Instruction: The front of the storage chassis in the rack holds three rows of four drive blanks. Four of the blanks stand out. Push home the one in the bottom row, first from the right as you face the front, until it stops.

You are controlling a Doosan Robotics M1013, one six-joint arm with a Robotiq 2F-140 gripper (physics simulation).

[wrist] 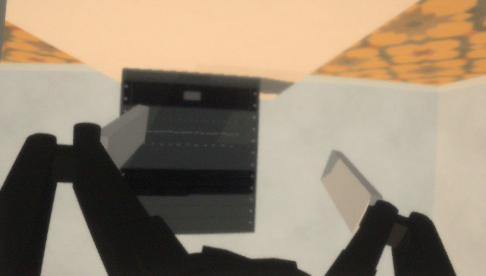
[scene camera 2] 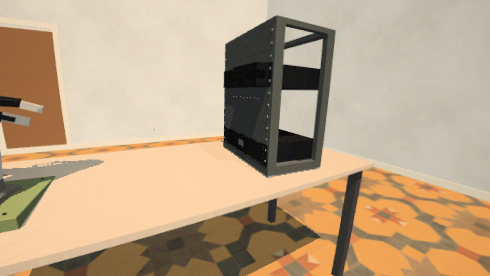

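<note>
The storage chassis is a black band in the upper part of the dark grey rack. In the wrist view the rack appears upside down, with the table at the top. The separate drive blanks are too dark and small to tell apart, so the bottom-row blank at the right cannot be picked out. My gripper is wide open and empty. In scene camera 2 it is at the left edge, well apart from the rack front. In the wrist view its left finger covers part of the rack.
The rack stands on the pale table. A black unit with a small grey label sits low in the rack. A green base plate lies at the table's left. Walls stand behind the rack, and a brown door is at the left.
</note>
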